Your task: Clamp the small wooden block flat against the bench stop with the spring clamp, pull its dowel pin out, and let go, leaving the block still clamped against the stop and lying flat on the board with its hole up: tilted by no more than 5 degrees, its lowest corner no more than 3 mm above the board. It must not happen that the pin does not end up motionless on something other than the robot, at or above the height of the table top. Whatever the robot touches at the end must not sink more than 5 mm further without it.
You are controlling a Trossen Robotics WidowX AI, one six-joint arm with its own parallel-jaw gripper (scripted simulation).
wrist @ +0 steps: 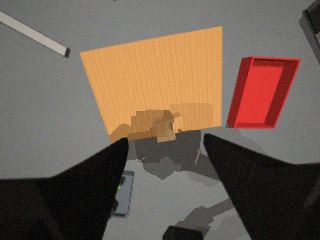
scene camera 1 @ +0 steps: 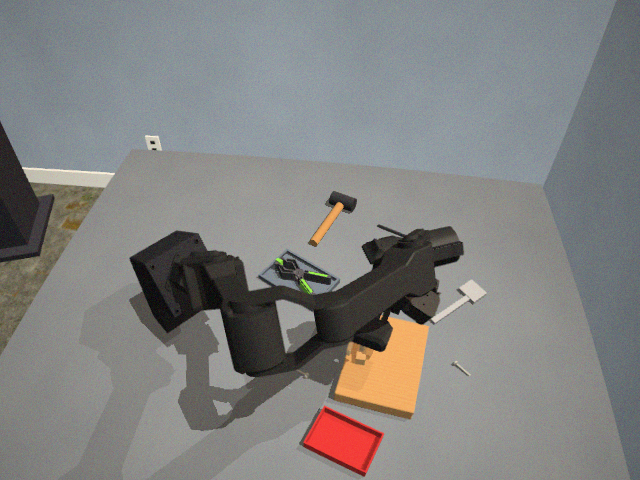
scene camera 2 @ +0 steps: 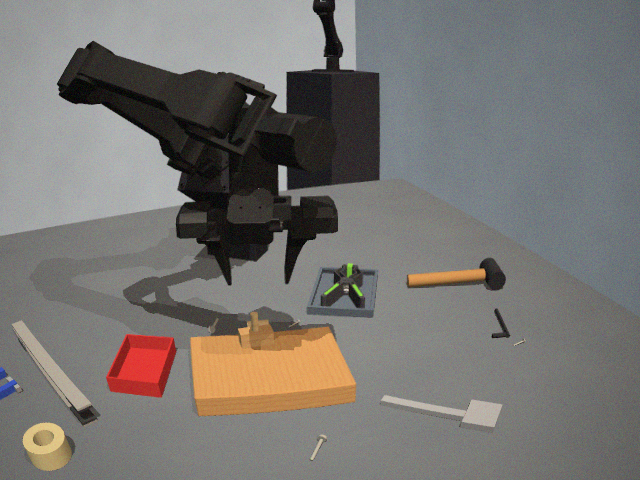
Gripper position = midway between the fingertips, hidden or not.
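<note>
Hammer (scene camera 2: 491,273), (scene camera 1: 340,201). Grey bar (scene camera 2: 62,384); out of frame in scene camera 1. Red tray (scene camera 2: 140,357), (wrist: 259,96). Gripper (scene camera 2: 257,283), (wrist: 166,140), (scene camera 1: 378,326).
</note>
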